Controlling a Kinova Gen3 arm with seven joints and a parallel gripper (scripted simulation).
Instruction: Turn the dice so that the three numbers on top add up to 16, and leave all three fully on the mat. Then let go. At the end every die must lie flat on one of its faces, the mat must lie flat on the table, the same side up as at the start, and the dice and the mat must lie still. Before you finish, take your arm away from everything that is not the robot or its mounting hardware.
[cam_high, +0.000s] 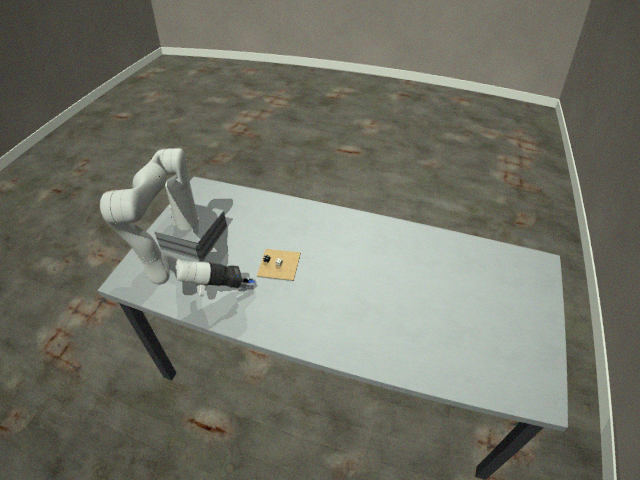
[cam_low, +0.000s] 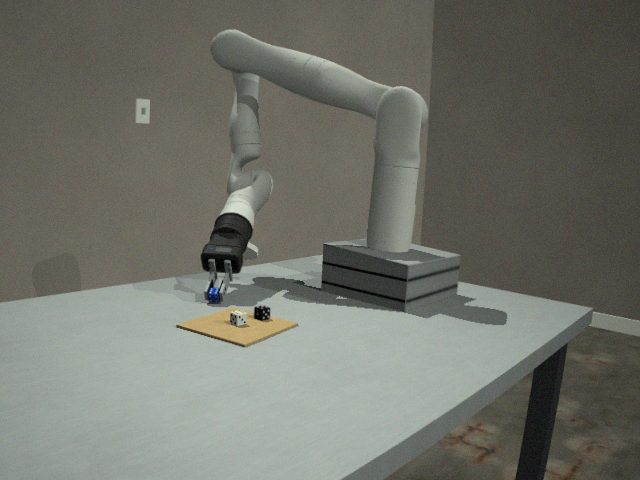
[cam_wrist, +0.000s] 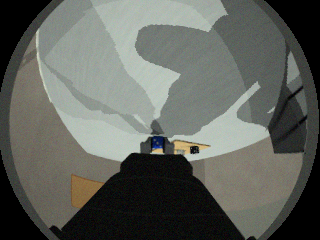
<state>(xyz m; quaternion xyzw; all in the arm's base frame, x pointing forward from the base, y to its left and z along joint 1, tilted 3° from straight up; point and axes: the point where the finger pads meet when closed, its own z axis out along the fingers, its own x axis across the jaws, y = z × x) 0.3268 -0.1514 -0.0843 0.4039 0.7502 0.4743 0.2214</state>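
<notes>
The blue die lies 10 mm ahead of my hand, 10 mm to the left of it and 10 mm below it. From my hand the other things lie so: tan mat (70 mm ahead, 140 mm to the left, 20 mm below); then white die (70 mm ahead, 140 mm to the left, 10 mm below); then black die (10 mm ahead, 140 mm to the left, 10 mm below).
</notes>
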